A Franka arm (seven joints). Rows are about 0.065 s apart.
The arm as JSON. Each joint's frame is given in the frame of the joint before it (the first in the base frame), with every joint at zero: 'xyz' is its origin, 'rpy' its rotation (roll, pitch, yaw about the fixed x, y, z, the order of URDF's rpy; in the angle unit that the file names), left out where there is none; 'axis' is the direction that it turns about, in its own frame. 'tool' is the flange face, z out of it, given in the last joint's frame.
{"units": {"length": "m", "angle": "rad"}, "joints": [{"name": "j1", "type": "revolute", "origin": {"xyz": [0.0, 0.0, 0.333]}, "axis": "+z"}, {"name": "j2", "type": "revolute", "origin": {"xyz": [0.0, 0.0, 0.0]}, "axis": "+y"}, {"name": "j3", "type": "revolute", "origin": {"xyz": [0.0, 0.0, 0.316]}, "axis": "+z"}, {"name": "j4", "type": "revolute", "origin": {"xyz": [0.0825, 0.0, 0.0]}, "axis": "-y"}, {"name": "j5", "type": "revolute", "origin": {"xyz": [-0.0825, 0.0, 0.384]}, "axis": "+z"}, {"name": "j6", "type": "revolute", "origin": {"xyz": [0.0, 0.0, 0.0]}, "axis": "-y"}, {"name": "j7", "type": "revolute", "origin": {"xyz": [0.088, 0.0, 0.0]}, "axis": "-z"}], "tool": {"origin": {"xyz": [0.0, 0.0, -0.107], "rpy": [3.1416, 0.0, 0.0]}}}
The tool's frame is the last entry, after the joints.
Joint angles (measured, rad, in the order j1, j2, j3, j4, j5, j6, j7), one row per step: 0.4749 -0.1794 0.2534 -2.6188 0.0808 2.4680 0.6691; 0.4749 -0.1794 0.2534 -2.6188 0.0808 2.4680 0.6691; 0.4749 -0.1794 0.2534 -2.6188 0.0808 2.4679 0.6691; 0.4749 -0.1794 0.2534 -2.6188 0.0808 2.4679 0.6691; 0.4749 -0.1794 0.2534 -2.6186 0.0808 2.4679 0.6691; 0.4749 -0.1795 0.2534 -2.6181 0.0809 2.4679 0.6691; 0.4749 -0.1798 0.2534 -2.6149 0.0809 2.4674 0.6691; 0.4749 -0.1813 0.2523 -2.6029 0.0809 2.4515 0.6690; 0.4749 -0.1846 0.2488 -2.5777 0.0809 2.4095 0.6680; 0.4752 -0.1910 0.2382 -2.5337 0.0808 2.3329 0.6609; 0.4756 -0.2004 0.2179 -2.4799 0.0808 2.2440 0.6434; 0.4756 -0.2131 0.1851 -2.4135 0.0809 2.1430 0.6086; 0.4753 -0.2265 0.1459 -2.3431 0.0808 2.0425 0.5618; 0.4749 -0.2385 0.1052 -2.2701 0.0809 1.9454 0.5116; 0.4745 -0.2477 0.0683 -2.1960 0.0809 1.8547 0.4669
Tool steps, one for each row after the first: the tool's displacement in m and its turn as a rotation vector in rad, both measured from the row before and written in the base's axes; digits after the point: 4 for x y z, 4 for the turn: 0.0000 0.0000 0.0000 0.0000 0.0000 0.0000; 0.0000 0.0000 0.0000 -0.0001 0.0001 0.0000; 0.0000 0.0000 0.0000 0.0000 0.0000 0.0000; 0.0000 0.0000 0.0001 0.0001 -0.0001 0.0000; 0.0001 0.0001 0.0002 0.0004 -0.0004 -0.0001; 0.0008 0.0007 0.0014 0.0019 -0.0023 0.0001; 0.0019 0.0015 0.0040 -0.0010 0.0023 -0.0003; 0.0036 0.0022 0.0079 -0.0071 0.0116 -0.0009; 0.0067 0.0017 0.0144 -0.0133 0.0226 -0.0001; 0.0097 -0.0010 0.0196 -0.0105 0.0234 0.0017; 0.0137 -0.0053 0.0267 -0.0038 0.0224 0.0076; 0.0145 -0.0094 0.0300 0.0029 0.0193 0.0138; 0.0137 -0.0120 0.0316 0.0082 0.0160 0.0161; 0.0114 -0.0123 0.0319 0.0106 0.0114 0.0146
